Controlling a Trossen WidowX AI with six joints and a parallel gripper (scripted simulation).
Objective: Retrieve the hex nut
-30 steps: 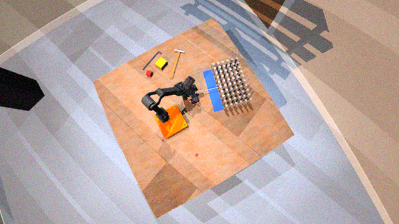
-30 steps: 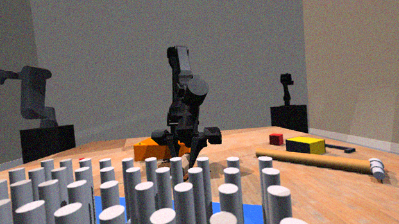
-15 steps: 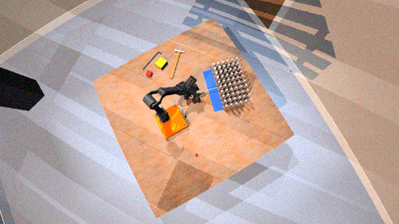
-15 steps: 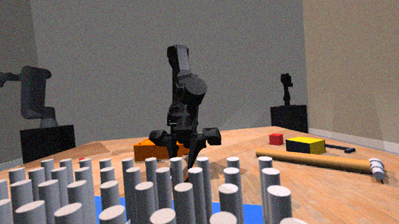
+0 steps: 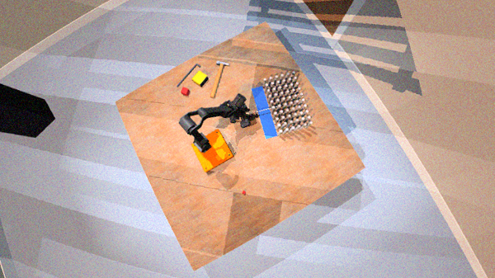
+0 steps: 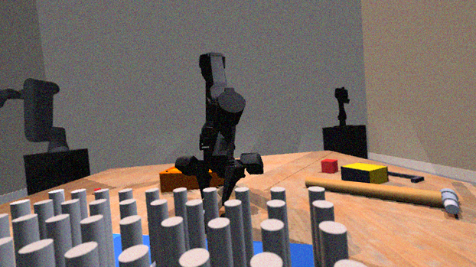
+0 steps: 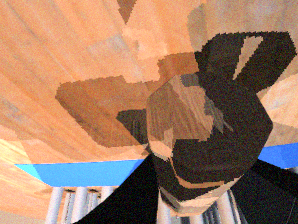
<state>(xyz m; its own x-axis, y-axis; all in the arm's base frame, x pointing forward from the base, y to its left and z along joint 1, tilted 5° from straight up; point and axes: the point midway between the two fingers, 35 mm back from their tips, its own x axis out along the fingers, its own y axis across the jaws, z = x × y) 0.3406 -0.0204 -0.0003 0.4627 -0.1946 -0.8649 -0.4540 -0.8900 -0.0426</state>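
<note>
Right now the blue taped strip is 90 mm ahead of my gripper tip, 50 mm to the right of it and 30 mm below it. Round my gripper tip: tiny red piece 360 mm behind, 350 mm to the right, 20 mm below.
</note>
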